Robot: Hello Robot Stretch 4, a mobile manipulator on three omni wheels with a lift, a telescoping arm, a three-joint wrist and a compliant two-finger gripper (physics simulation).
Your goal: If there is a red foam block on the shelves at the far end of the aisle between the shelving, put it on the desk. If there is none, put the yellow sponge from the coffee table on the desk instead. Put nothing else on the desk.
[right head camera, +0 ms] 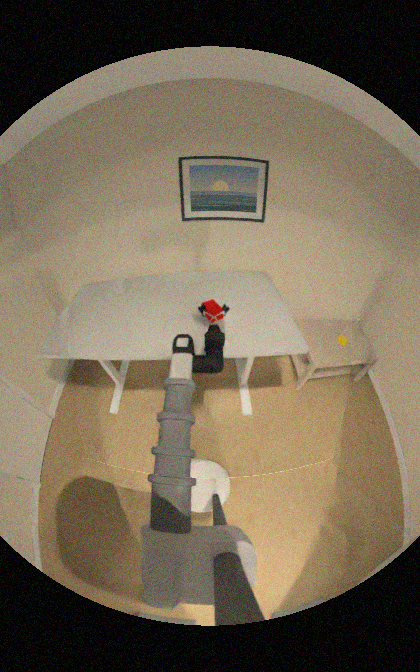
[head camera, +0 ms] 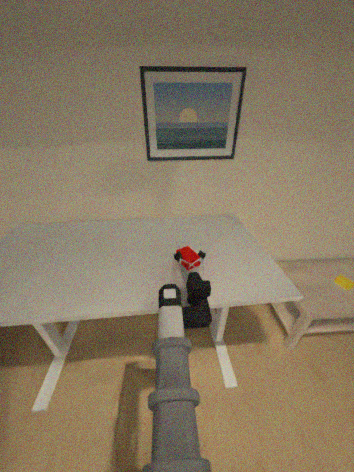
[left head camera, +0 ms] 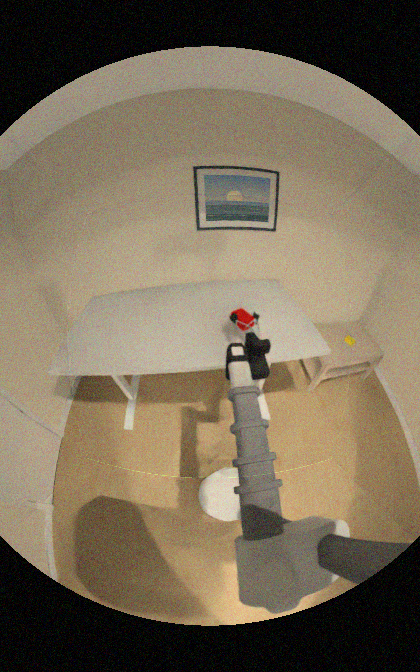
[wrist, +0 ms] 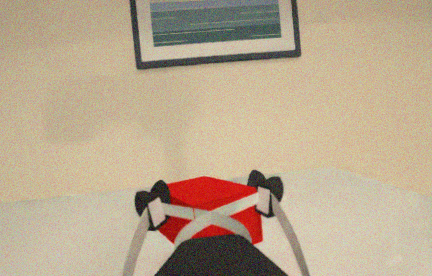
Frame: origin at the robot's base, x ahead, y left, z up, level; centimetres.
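Seen in the pictures: gripper, between the fingertips: (head camera: pixel 189 252) (wrist: pixel 209 190).
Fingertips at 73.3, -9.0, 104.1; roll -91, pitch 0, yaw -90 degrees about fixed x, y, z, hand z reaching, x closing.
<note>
Pixels of each thing's top centre, then the offset from my fingertips to it, as dx, dy, dz. Level surfaces: height alone.
- red foam block, centre of its top: (wrist: pixel 200 186) (head camera: pixel 188 253) -1.5, +0.7, +0.8
- white desk, height of its surface: dz -11.8
- yellow sponge, centre of its top: (head camera: pixel 345 280) +31.2, -126.2, -57.3
- coffee table, height of its surface: dz -61.8
The red foam block (head camera: pixel 188 255) (left head camera: pixel 243 318) (right head camera: pixel 213 308) (wrist: pixel 212 192) is between the two fingertips of my gripper (head camera: pixel 190 256) (left head camera: pixel 245 317) (right head camera: pixel 214 309) (wrist: pixel 209 190), which is shut on it. In the head views the block shows over the right half of the white desk (head camera: pixel 90 270) (left head camera: pixel 150 335) (right head camera: pixel 135 320) (wrist: pixel 45 235). Its height above the desk top is hard to tell. The yellow sponge (head camera: pixel 344 282) (left head camera: pixel 349 340) (right head camera: pixel 342 340) lies on the coffee table (head camera: pixel 320 300) (left head camera: pixel 340 357) (right head camera: pixel 330 355) to the right of the desk. The shelves do not show in these views.
A framed sunset picture (head camera: pixel 194 122) (left head camera: pixel 237 197) (right head camera: pixel 224 187) (wrist: pixel 215 22) hangs on the wall behind the desk. My extended arm (head camera: pixel 175 390) (left head camera: pixel 254 440) (right head camera: pixel 175 430) reaches over the desk's front edge. A round white object (left head camera: pixel 220 495) (right head camera: pixel 207 480) shows low beside the arm.
</note>
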